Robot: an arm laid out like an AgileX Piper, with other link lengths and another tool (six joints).
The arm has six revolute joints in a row. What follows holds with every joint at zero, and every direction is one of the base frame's. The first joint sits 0.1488 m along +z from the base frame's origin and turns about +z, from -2.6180 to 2.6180 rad. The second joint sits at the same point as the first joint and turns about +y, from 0.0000 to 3.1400 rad. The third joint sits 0.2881 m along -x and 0.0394 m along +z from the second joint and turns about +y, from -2.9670 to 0.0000 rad. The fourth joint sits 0.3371 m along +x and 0.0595 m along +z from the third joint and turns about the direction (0.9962, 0, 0.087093), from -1.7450 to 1.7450 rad. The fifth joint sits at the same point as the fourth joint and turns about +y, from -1.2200 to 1.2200 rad. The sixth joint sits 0.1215 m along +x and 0.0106 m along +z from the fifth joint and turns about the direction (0.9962, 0, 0.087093), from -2.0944 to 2.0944 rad. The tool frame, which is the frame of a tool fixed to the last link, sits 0.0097 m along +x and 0.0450 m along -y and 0.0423 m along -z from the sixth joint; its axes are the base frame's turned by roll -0.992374, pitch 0.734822 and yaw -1.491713 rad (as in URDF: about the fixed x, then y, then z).
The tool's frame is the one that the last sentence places.
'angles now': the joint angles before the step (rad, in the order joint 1, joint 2, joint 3, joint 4, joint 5, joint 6). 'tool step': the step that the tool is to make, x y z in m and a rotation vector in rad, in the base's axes. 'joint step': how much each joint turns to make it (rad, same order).
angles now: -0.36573 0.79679 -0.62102 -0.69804 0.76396 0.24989
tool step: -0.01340 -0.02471 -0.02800 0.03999 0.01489 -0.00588
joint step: -0.17772 0.01257 0.06182 0.14723 -0.13737 -0.18112
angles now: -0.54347 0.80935 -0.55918 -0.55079 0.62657 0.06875
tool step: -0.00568 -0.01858 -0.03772 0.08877 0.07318 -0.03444
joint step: -0.10714 0.10289 0.02751 0.10132 -0.05491 -0.10442
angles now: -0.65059 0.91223 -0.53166 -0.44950 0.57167 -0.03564
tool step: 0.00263 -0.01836 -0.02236 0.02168 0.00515 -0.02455
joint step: -0.06245 0.10119 0.00001 -0.00003 -0.09273 0.00005
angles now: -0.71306 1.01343 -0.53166 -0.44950 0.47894 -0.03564
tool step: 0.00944 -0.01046 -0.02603 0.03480 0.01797 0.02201
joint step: -0.02026 0.10497 0.00000 0.01763 -0.08080 -0.02549
